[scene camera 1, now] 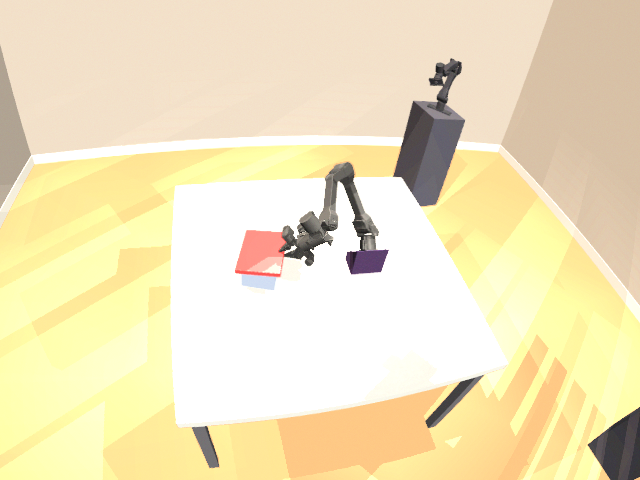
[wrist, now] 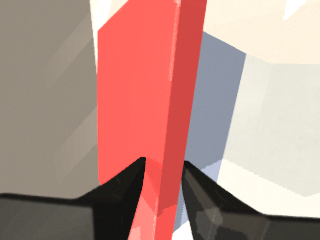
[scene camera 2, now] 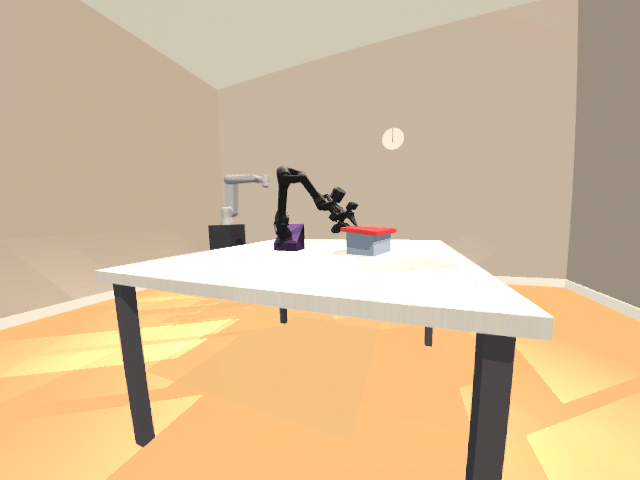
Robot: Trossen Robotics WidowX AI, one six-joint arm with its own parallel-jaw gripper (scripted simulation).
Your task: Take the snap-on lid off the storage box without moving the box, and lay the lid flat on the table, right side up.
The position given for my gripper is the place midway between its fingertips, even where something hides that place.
Observation:
I see my gripper (scene camera 1: 280, 253), a red lid (scene camera 1: 259, 255) and a pale blue storage box (scene camera 2: 356, 244).
The red lid shows as well in the wrist view (wrist: 147, 64). The pale blue storage box also shows in the wrist view (wrist: 220, 68). My gripper is seen too in the wrist view (wrist: 163, 164).

